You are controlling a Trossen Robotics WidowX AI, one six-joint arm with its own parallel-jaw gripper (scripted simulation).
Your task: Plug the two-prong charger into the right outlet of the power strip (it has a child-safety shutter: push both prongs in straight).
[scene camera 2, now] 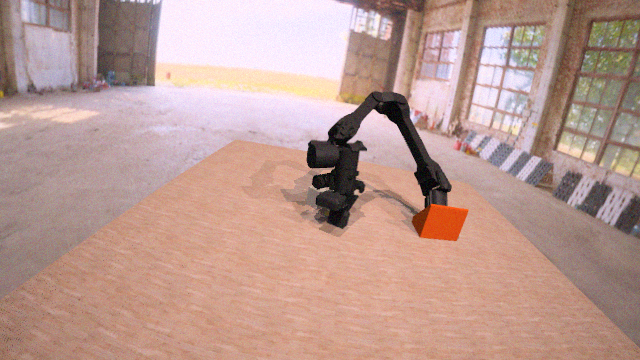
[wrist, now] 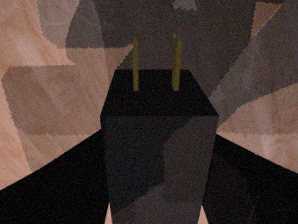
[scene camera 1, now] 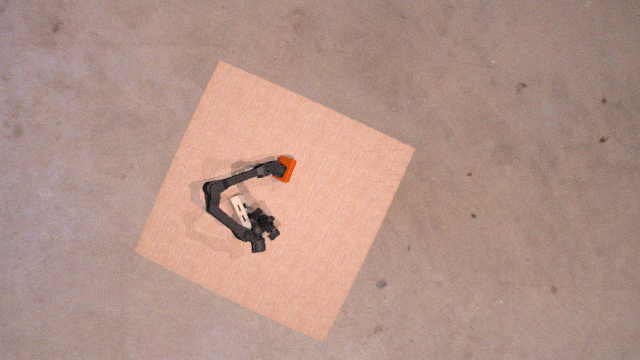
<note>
The pictures show: the gripper and a two-prong charger.
The gripper is seen too in the wrist view.
</note>
